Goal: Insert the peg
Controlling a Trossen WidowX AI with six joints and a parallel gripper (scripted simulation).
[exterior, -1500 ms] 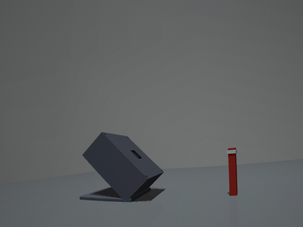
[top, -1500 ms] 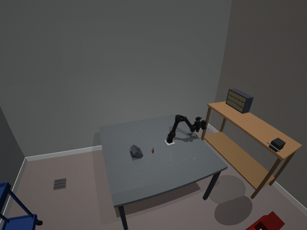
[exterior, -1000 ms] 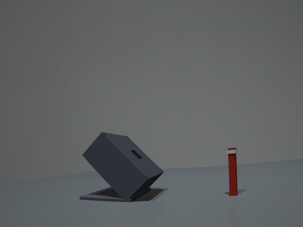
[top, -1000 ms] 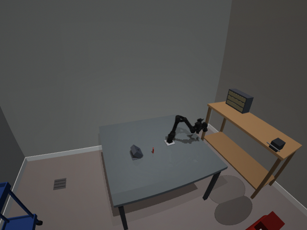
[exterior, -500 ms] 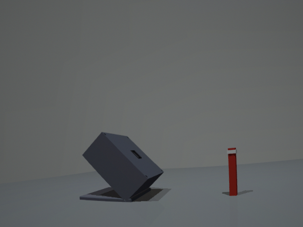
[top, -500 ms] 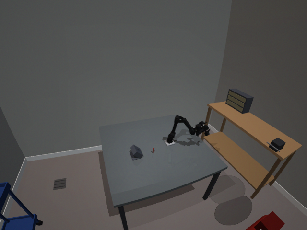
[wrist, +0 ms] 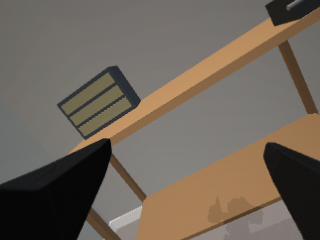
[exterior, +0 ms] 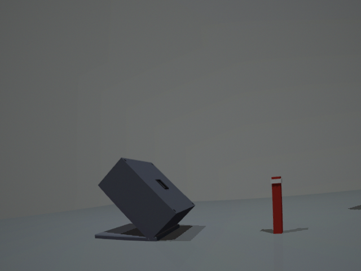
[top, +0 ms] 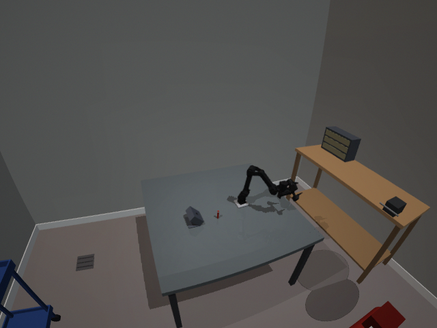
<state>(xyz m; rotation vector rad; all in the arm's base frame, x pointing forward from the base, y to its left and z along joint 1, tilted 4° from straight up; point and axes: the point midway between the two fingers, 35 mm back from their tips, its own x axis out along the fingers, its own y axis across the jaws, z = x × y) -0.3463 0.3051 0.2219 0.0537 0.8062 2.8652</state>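
The red square peg lies 650 mm ahead of my gripper tip, 230 mm to the right of it and 200 mm below it. From my gripper tip the other things lie so: sloped grey panel (840 mm ahead, 280 mm to the right, 200 mm below); then thin base plate (860 mm ahead, 280 mm to the right, 260 mm below).
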